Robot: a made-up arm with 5 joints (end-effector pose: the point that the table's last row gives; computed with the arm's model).
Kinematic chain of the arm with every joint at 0, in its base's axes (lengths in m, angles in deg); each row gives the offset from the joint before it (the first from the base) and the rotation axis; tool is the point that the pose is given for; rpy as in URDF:
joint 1: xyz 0 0 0.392 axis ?
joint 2: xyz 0 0 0 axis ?
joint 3: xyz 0.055 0 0.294 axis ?
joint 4: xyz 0.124 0 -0.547 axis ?
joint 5: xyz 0.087 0 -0.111 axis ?
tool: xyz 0 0 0 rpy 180 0 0
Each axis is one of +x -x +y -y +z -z.
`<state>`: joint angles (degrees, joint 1 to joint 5).
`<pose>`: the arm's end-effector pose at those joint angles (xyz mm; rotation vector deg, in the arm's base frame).
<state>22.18 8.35 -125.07 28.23 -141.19</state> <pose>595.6 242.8 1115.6 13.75 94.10 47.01</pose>
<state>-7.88 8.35 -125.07 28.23 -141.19</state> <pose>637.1 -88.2 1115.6 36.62 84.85 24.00</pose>
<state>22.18 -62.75 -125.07 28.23 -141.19</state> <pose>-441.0 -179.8 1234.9 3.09 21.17 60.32</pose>
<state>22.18 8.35 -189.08 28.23 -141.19</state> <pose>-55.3 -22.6 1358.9 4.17 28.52 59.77</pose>
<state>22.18 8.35 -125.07 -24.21 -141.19</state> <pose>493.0 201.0 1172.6 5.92 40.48 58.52</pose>
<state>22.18 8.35 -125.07 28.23 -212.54</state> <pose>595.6 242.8 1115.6 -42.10 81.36 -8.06</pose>
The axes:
joint 1: +z
joint 2: +y
joint 3: +y
joint 4: +y
joint 5: -z

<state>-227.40 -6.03 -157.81 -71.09 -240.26</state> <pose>56.8 -61.7 1242.6 58.13 6.55 66.42</pose>
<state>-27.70 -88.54 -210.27 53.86 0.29</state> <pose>-752.1 394.9 50.4 -83.45 20.80 131.28</pose>
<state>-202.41 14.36 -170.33 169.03 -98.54</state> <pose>-273.1 112.6 1085.5 -106.49 135.98 -17.20</pose>
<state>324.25 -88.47 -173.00 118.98 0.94</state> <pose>-692.4 498.5 554.4 46.81 -15.52 138.58</pose>
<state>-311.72 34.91 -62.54 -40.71 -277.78</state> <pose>473.9 531.6 214.4 -109.17 33.32 -32.44</pose>
